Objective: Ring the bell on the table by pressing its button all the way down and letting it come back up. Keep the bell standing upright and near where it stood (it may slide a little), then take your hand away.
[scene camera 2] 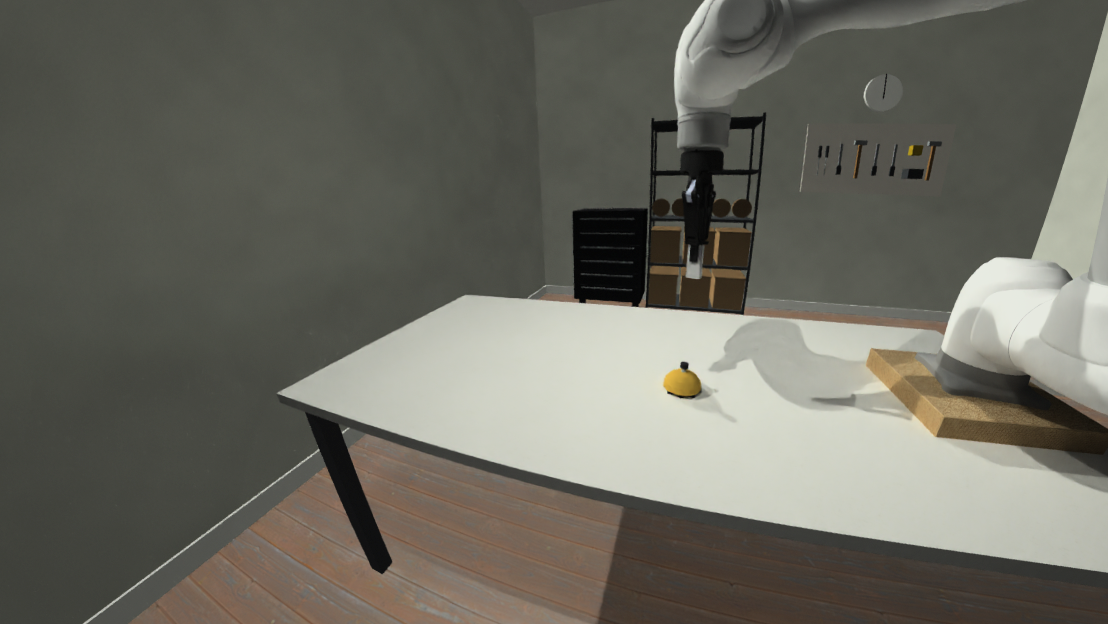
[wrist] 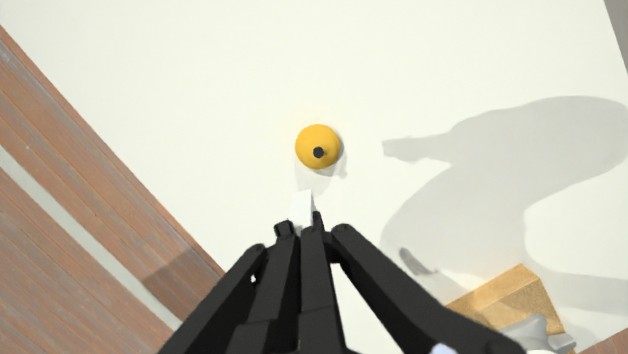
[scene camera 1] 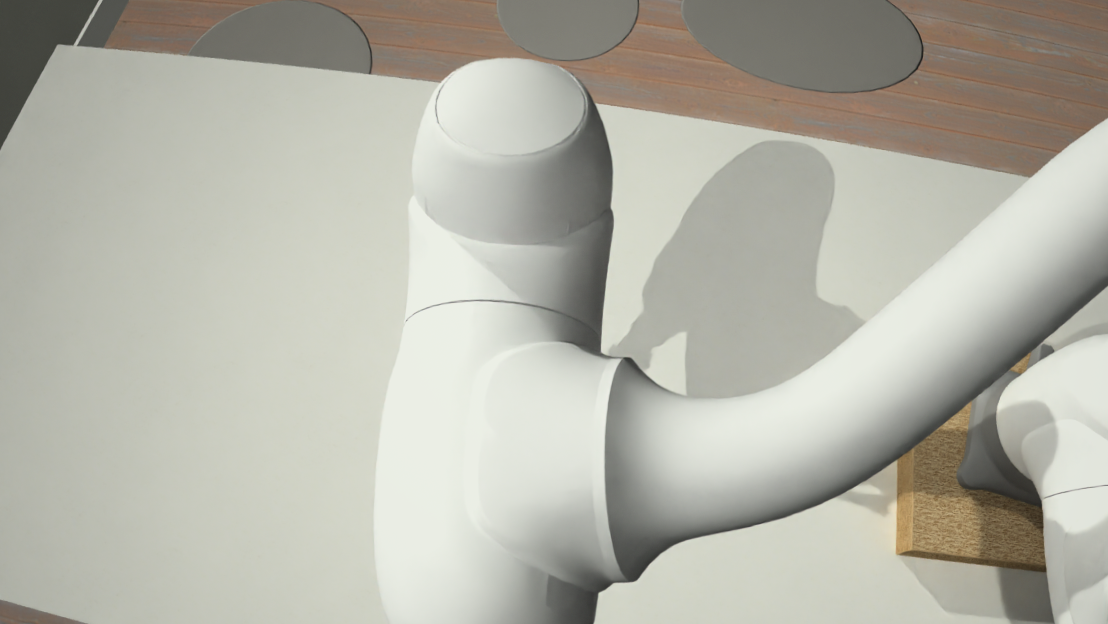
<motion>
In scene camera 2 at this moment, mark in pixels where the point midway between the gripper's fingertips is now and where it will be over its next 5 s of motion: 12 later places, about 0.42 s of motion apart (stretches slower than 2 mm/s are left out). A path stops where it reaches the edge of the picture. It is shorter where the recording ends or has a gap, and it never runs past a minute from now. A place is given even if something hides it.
My gripper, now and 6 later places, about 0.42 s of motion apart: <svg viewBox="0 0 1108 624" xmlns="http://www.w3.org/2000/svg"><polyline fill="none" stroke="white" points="693,277 687,320 686,337 684,353 682,361 685,361 685,338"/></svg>
</motion>
